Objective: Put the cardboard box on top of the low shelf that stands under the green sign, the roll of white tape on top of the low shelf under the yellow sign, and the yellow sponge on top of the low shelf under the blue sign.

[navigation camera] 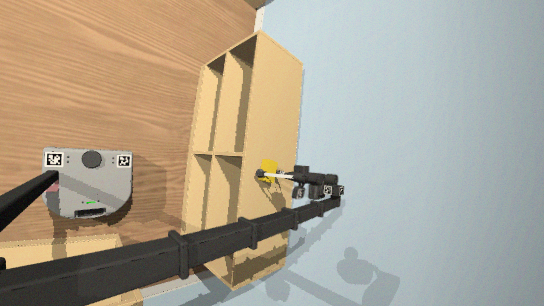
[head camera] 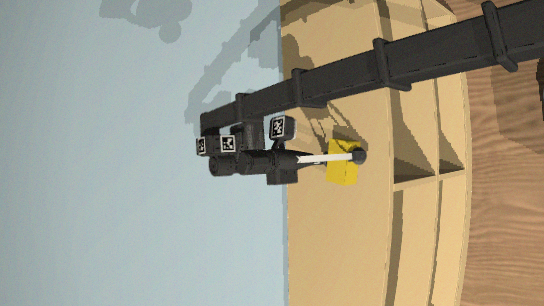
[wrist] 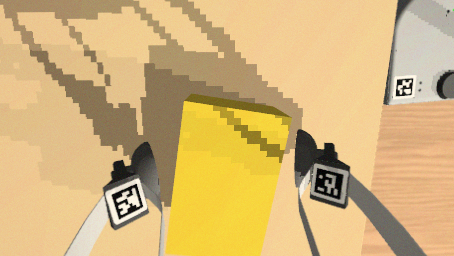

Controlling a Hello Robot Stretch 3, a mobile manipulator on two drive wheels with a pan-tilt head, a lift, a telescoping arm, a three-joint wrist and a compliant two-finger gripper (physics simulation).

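Pixels of known places: gripper, between the fingertips: [navigation camera: 265,172] [head camera: 347,157] [wrist: 224,155]; robot's base, origin of its link: [navigation camera: 92,158].
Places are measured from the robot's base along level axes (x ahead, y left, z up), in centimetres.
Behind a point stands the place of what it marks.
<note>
The yellow sponge [head camera: 343,173] @[x 1.4, y -62.3, z 65.5 cm] [navigation camera: 270,165] @[x 1.4, y -63.3, z 65.5 cm] [wrist: 225,200] @[x -0.7, y -64.3, z 65.5 cm] stands as a block on the pale wooden top of a low shelf [head camera: 335,240] @[x 18.7, y -70.3, z 61.0 cm] [navigation camera: 275,100] @[x 33.8, y -69.5, z 61.0 cm] [wrist: 340,60] @[x -8.5, y -54.9, z 61.0 cm], near the middle of its length. My gripper [head camera: 348,156] @[x -2.2, y -64.0, z 61.7 cm] [navigation camera: 267,173] @[x -2.2, y -64.0, z 61.7 cm] [wrist: 224,155] @[x -2.2, y -64.0, z 61.7 cm] is open around the sponge. In the wrist view one fingertip is on each side of it, with a gap on both sides. In the head view the near finger covers part of the sponge. The cardboard box, the white tape and the coloured signs do not show in these views.
A pale blue wall [head camera: 125,225] @[x 11.2, y -94.6, z 108.8 cm] [navigation camera: 425,125] @[x 21.3, y -95.4, z 122.7 cm] runs along the shelf's rear edge. My extended arm [head camera: 340,87] @[x -8.9, y -32.6, z 97.1 cm] [navigation camera: 215,237] @[x -8.5, y -16.9, z 97.2 cm] passes over the shelf. My grey base [navigation camera: 115,185] @[x -11.8, y -9.7, z 16.0 cm] stands on the wood floor [navigation camera: 125,90] @[x 38.0, y -12.7, z 0.0 cm] before the shelf's open compartments. Part of another wooden shelf [navigation camera: 55,244] @[x -38.8, y 13.8, z 7.8 cm] shows beside the base.
</note>
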